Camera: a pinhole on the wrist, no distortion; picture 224 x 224 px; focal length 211.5 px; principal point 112.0 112.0 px. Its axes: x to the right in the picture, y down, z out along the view. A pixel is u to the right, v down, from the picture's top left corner.
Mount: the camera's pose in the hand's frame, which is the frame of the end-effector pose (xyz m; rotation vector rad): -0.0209 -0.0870 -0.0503 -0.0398 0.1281 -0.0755
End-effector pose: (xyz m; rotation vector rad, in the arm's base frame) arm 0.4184 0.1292 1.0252 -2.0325 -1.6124 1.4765
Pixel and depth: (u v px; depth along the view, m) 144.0 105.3 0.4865
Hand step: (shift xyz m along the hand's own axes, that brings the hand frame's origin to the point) 0.1136 -0.0911 0.4232
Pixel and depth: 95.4 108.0 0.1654
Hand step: -0.0126 -0.0833 0.1154
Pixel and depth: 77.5 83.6 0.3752
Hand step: -0.0367 -0.1194 0.3315
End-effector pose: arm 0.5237 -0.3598 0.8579 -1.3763 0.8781 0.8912
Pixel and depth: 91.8 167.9 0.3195
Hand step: -0.0037 0.0106 0.2664
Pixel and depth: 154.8 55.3 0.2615
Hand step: 0.0601 -0.1519 0.2053
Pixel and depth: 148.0 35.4 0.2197
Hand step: 0.0387 -0.1615 0.1663
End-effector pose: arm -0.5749 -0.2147 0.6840 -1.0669 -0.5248 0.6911
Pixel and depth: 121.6 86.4 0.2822
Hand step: 0.0257 -0.1122 0.2293
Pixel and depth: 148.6 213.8 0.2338
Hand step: 0.0575 0.0301 0.1713
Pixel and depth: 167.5 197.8 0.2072
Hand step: 0.0657 -0.0003 0.1444
